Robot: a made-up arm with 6 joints.
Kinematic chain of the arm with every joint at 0, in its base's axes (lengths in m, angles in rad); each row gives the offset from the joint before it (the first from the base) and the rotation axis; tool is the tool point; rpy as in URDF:
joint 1: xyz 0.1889 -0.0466 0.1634 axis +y
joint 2: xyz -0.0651 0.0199 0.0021 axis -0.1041 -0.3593 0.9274
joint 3: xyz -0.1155 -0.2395 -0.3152 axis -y
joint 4: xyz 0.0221 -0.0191 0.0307 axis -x
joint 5: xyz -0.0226 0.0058 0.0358 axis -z
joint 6: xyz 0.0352 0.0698 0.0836 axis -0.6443 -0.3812 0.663
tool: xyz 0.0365 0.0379 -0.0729 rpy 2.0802 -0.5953 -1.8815
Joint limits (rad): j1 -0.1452..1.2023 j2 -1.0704..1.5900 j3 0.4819..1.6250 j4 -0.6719..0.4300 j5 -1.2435..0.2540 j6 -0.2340..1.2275
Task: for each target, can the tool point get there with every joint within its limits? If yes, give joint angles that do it. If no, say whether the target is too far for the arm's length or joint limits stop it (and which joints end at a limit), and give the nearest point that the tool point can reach.
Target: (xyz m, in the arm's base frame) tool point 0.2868 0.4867 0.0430
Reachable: no: joint limits stop it (at a limit: joint 2, joint 3, joint 4, joint 5, joint 6) | nearest point 0.3350 -0.0313 -0.0163 | short by 0.524 m
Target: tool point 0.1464 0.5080 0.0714
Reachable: no: joint limits stop it (at a limit: joint 1, joint 2, joint 6) | nearest point -0.1239 0.1416 -0.0620 | short by 0.474 m
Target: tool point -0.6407 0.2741 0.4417
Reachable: no: too far | nearest point -0.3225 0.1547 0.3349 | short by 0.356 m
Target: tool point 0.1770 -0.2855 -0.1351
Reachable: yes | joints 0.0718 0.9459 1.1214 -0.3256 -0.8848 0.3524
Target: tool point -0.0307 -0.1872 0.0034
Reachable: yes | joints 0.5148 0.2421 0.6485 0.2311 -0.2548 0.6967
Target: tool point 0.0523 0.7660 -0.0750
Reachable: no: too far | nearest point -0.1607 0.1709 -0.1067 | short by 0.633 m
